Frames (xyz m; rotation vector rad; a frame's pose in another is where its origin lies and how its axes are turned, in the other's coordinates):
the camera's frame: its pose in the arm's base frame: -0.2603 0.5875 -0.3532 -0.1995 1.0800 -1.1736
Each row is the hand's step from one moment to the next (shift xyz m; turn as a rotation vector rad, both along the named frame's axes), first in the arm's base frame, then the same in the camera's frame.
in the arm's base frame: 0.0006 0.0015 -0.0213 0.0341 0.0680 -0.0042
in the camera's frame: 0.0111 0.0145 -0.0111 -0.0538 0.0539 -0.0022
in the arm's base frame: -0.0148 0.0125 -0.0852 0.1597 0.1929 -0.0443
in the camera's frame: 0.0393 0.0498 -0.0601 -0.1351 0.2140 0.0252
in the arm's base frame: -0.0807 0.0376 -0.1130 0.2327 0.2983 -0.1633
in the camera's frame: 0.0362 0.0358 -0.1345 -0.1539 0.3817 -0.0209
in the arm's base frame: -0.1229 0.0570 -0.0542 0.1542 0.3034 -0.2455
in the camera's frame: -0.0127 -0.0202 -0.1440 -0.1090 0.3854 -0.1253
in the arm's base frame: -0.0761 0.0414 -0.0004 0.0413 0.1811 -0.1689
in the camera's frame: -0.0320 -0.0308 -0.0744 -0.0511 0.2115 -0.1252
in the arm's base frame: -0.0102 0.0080 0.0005 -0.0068 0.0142 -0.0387
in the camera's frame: -0.0066 -0.0034 -0.0106 0.0109 0.0262 -0.0306
